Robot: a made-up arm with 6 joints.
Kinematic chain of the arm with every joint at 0, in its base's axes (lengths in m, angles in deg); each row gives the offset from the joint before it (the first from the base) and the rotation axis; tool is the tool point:
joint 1: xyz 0 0 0.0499 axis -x
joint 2: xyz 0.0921 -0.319 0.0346 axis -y
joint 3: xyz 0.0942 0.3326 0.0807 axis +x
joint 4: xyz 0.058 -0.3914 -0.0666 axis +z
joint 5: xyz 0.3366 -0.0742 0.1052 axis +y
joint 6: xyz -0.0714 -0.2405 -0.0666 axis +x
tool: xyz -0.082 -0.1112 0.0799
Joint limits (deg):
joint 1: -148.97..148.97
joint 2: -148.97..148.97
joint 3: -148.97..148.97
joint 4: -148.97..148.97
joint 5: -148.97..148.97
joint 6: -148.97..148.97
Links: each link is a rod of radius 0.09 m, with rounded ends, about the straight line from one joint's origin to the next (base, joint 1, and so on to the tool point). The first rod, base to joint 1, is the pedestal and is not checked.
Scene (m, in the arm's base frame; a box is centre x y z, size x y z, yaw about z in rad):
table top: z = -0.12
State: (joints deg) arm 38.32 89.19 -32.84 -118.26 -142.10 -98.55
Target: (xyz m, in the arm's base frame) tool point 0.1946 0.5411 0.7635
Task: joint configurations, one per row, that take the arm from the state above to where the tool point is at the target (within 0.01 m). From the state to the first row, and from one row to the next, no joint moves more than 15 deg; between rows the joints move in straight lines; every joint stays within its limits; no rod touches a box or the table.
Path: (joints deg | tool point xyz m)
1: 42.61 74.79 -36.86 -113.98 -139.82 -99.21 | -0.3848 -0.4844 0.4040
2: 46.91 60.38 -40.88 -109.70 -137.54 -99.87 | -0.4300 -0.3264 0.5522
3: 51.20 45.98 -44.90 -105.42 -135.26 -100.52 | -0.4158 -0.1352 0.6813
4: 55.49 31.57 -48.92 -101.14 -132.99 -101.18 | -0.3390 0.0706 0.7749
5: 59.79 17.17 -52.94 -96.86 -130.71 -101.84 | -0.2035 0.2678 0.8213
6: 64.08 2.76 -56.96 -92.58 -128.43 -102.50 | -0.0200 0.4319 0.8164
7: 68.37 -11.64 -60.98 -88.30 -126.15 -103.15 | 0.1946 0.5411 0.7635

